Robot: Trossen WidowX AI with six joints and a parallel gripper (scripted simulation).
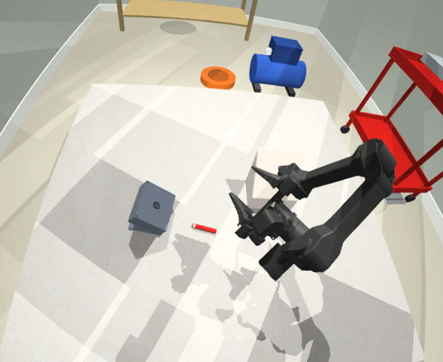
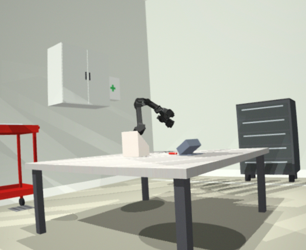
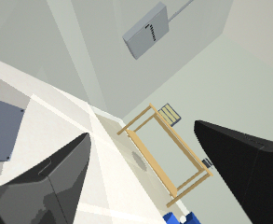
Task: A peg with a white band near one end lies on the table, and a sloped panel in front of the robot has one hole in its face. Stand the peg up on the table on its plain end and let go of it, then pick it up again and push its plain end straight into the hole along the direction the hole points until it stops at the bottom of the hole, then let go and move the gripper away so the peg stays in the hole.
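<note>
The peg lies 300 mm below my gripper tip, 70 mm ahead of it and 20 mm to the right of it. The rest, counted from my gripper tip: grey-blue sloped panel: 250 mm below, 220 mm ahead, 70 mm to the right.
</note>
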